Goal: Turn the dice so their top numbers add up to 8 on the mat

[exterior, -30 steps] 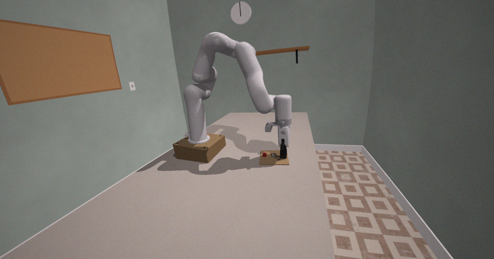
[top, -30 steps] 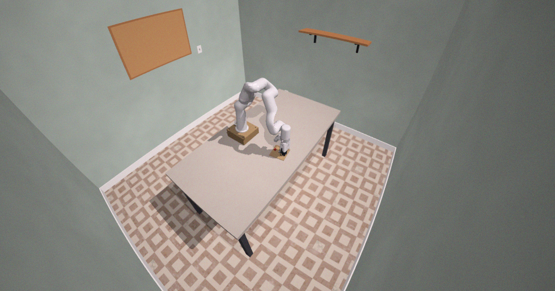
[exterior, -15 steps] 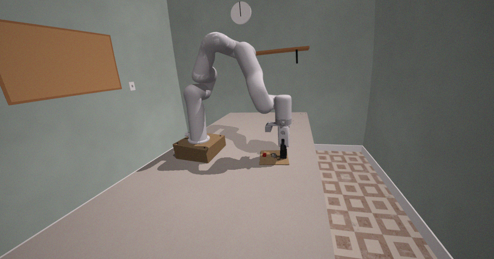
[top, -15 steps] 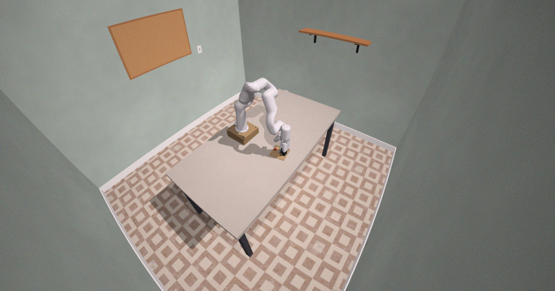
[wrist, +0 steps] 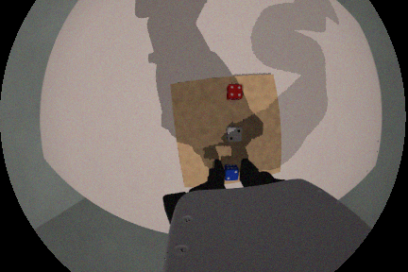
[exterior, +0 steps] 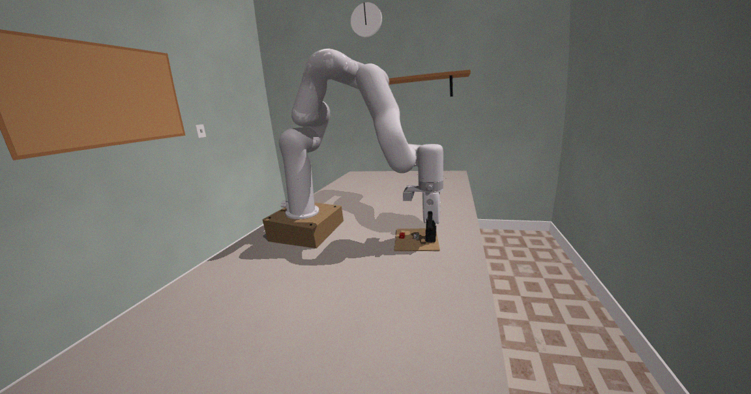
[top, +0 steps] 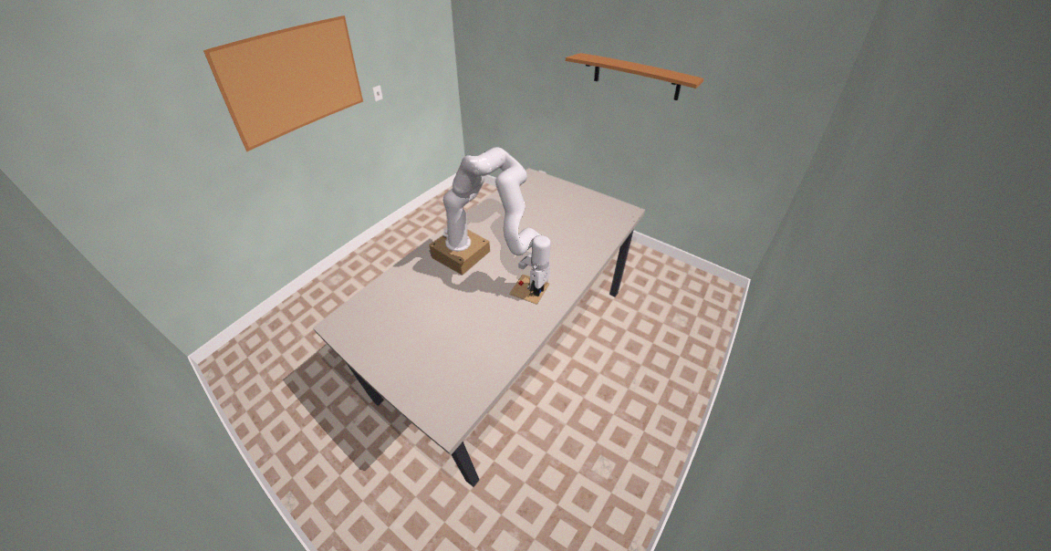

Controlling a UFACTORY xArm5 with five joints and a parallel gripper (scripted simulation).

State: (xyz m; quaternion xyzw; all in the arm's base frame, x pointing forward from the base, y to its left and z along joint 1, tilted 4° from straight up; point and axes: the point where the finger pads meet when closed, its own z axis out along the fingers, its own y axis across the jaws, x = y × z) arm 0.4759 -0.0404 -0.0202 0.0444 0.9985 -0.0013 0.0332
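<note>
My hand is 10 mm above the blue die. From my hand the other things lie so: tan mat (50 mm behind, 20 mm below); then white die (50 mm behind, 10 mm below); then red die (100 mm behind, 10 mm to the left, 10 mm below).
</note>
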